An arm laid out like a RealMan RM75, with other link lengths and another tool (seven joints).
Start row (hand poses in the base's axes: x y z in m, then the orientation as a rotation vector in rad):
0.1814 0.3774 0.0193 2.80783 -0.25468 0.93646
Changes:
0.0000 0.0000 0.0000 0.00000 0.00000 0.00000
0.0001 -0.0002 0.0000 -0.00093 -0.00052 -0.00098
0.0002 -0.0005 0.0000 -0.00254 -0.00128 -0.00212
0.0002 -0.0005 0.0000 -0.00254 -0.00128 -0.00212
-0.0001 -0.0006 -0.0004 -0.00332 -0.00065 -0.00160
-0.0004 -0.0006 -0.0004 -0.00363 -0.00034 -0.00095
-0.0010 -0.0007 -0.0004 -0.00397 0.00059 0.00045
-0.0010 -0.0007 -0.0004 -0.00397 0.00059 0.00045
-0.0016 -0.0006 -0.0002 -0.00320 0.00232 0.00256
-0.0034 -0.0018 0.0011 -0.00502 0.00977 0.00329
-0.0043 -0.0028 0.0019 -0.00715 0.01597 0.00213
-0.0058 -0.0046 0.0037 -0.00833 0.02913 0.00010
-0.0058 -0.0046 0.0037 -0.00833 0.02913 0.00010
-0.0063 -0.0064 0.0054 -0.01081 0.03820 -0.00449
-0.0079 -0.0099 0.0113 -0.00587 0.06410 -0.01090
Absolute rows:
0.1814 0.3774 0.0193 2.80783 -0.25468 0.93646
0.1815 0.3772 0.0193 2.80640 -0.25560 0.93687
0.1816 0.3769 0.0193 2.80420 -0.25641 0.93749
0.1816 0.3769 0.0193 2.80420 -0.25641 0.93749
0.1813 0.3768 0.0189 2.80394 -0.25519 0.93660
0.1810 0.3768 0.0189 2.80404 -0.25408 0.93626
0.1804 0.3767 0.0189 2.80464 -0.25184 0.93519
0.1804 0.3767 0.0189 2.80464 -0.25184 0.93519
0.1798 0.3768 0.0191 2.80684 -0.24912 0.93327
0.1780 0.3756 0.0204 2.80839 -0.24614 0.92256
0.1771 0.3746 0.0212 2.80842 -0.24576 0.91319
0.1756 0.3728 0.0230 2.81158 -0.24616 0.89382
0.1756 0.3728 0.0230 2.81158 -0.24616 0.89382
0.1751 0.3710 0.0247 2.81094 -0.24992 0.87961
0.1735 0.3675 0.0306 2.82229 -0.25786 0.84179

